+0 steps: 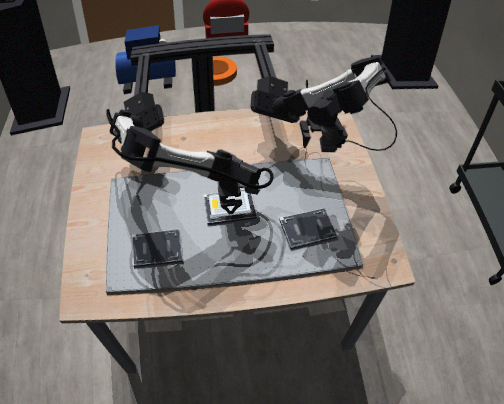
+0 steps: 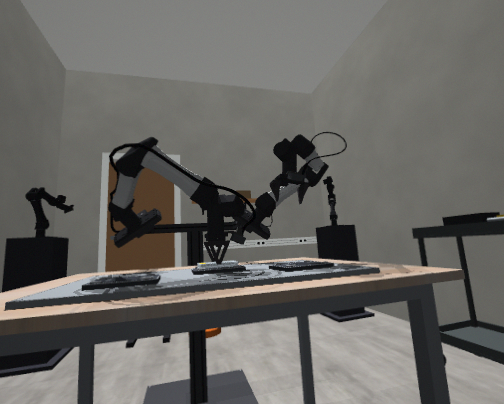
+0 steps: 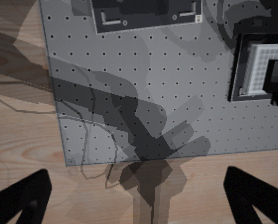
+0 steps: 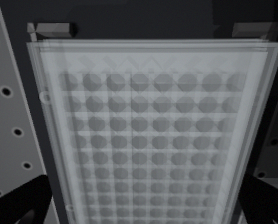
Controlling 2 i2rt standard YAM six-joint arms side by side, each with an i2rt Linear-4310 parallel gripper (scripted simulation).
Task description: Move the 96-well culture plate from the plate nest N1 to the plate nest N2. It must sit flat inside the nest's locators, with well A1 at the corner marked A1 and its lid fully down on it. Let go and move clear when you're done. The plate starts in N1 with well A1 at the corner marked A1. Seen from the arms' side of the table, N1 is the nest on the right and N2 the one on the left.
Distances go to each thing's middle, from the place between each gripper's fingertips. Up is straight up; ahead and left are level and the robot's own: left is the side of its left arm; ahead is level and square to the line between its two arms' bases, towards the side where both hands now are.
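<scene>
I find my right hand (image 2: 216,263) 30 mm above the plate nest (image 4: 84,26). Counted from this right hand, nest N2 (image 1: 310,231) is 130 mm ahead, 240 mm to the left and 30 mm below, while nest N1 (image 1: 156,247) is 130 mm ahead, 260 mm to the right and 30 mm below.
My left hand (image 1: 318,147), meanwhile, is 140 mm short of nest N2, 50 mm to the left of it and 230 mm above it. Measured from that same left hand, the plate nest is 10 mm ahead, 290 mm to the right and 230 mm below, and nest N1 is 140 mm ahead, 540 mm to the right and, again, 230 mm below.
</scene>
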